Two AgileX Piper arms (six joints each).
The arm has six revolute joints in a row. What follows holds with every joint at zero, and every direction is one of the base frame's. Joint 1 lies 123.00 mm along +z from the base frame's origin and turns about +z. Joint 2 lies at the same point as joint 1 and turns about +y. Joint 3 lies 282.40 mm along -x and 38.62 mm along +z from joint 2 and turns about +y. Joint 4 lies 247.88 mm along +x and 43.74 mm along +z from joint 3 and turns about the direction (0.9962, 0, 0.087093). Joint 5 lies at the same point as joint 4 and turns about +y. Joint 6 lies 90.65 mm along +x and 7.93 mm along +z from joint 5 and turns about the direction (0.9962, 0, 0.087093). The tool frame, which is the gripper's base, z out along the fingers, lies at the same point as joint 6; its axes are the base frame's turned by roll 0.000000, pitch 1.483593 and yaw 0.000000 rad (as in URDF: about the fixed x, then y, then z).
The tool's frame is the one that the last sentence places.
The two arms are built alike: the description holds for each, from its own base.
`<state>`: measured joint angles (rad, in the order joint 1, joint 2, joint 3, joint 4, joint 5, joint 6); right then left.
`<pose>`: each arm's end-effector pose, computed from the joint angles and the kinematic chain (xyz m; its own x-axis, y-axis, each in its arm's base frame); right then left.
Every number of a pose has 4 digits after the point.
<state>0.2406 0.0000 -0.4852 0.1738 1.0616 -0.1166 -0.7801 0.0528 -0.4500 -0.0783 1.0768 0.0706</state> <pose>-0.0070 0.0124 0.2742 -0.4392 -0.1395 -0.8875 -0.3793 0.9243 0.0424 0.0006 -0.0094 0.2621 -0.3711 0.4141 -0.8311 0.7551 0.6555 -0.0106</pose>
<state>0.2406 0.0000 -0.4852 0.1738 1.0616 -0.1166 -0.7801 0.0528 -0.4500 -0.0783 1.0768 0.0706</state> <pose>-0.0070 0.0124 0.2742 -0.4392 -0.1395 -0.8875 -0.3793 0.9243 0.0424 0.0006 -0.0094 0.2621 -0.3711 0.4141 -0.8311 0.7551 0.6555 -0.0106</pose>
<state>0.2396 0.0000 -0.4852 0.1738 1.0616 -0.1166 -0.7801 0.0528 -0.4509 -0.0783 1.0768 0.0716</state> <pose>-0.0070 0.0124 0.2742 -0.4393 -0.1391 -0.8875 -0.3784 0.9247 0.0424 0.0006 -0.0094 0.2624 -0.3698 0.4142 -0.8316 0.7555 0.6550 -0.0097</pose>
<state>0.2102 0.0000 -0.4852 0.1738 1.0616 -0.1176 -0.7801 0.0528 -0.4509 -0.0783 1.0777 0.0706</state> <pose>-0.0066 0.0126 0.2742 -0.4429 -0.1271 -0.8875 -0.3515 0.9353 0.0415 0.0005 -0.0093 0.2623 -0.3711 0.4141 -0.8311 0.7552 0.6554 -0.0106</pose>
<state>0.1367 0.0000 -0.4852 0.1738 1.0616 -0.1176 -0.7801 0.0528 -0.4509 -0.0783 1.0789 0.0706</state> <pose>-0.0057 0.0131 0.2742 -0.4510 -0.0942 -0.8875 -0.2819 0.9586 0.0415 0.0005 -0.0093 0.2622 -0.3717 0.4149 -0.8305 0.7552 0.6554 -0.0106</pose>
